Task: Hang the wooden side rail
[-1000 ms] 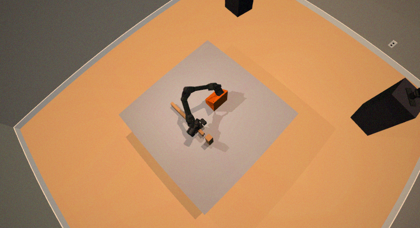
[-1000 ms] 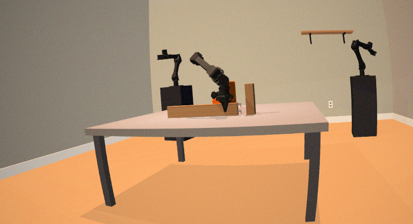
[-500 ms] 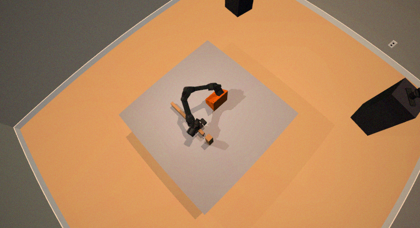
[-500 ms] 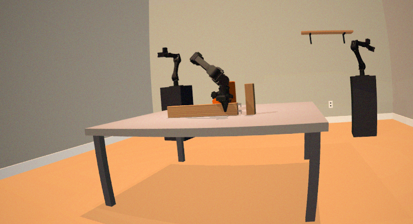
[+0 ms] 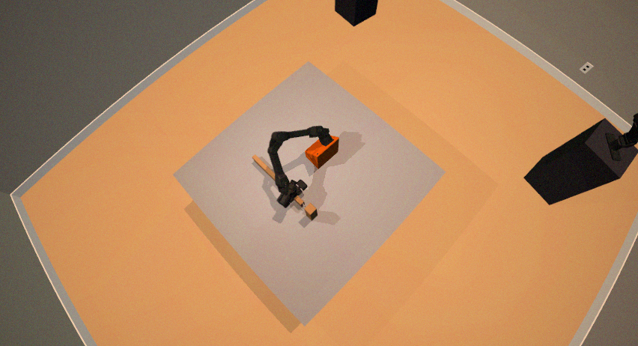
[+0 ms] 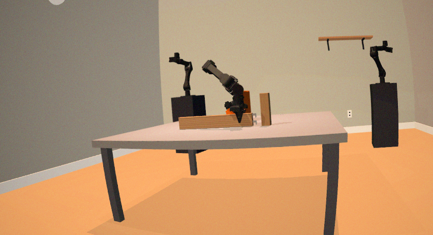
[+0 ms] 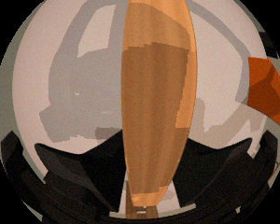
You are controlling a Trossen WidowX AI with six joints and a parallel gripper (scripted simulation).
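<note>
The headboard post is 15 cm to the left of my gripper tip, 6 cm above it and 2 cm behind it.
</note>
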